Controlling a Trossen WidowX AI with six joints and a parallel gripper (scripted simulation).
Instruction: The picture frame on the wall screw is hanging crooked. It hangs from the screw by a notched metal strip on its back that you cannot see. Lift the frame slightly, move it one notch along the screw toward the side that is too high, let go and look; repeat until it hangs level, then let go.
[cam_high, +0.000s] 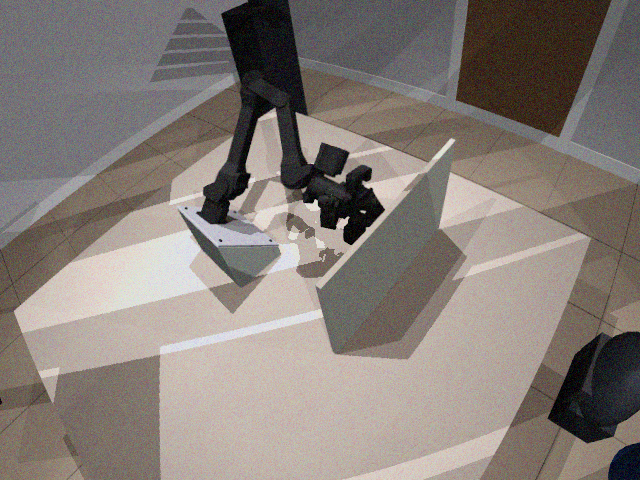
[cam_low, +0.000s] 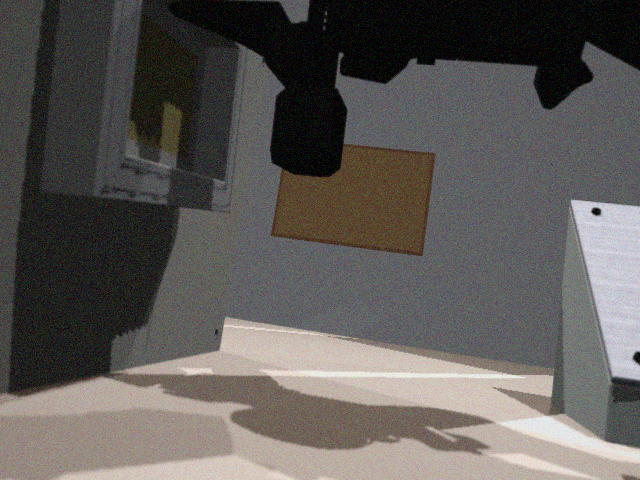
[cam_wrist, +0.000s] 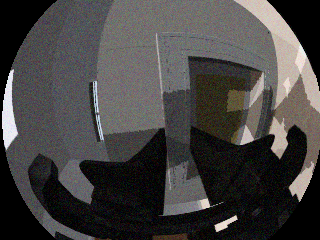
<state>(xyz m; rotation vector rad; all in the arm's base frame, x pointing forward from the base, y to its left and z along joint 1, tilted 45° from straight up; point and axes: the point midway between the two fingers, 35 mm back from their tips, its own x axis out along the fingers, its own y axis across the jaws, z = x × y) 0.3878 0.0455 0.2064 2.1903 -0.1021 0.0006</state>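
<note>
My gripper tip is now 5 cm above the picture frame and 1 cm to the left of it. From my gripper tip the other things lie so: wall panel (7 cm below, 1 cm ahead).
</note>
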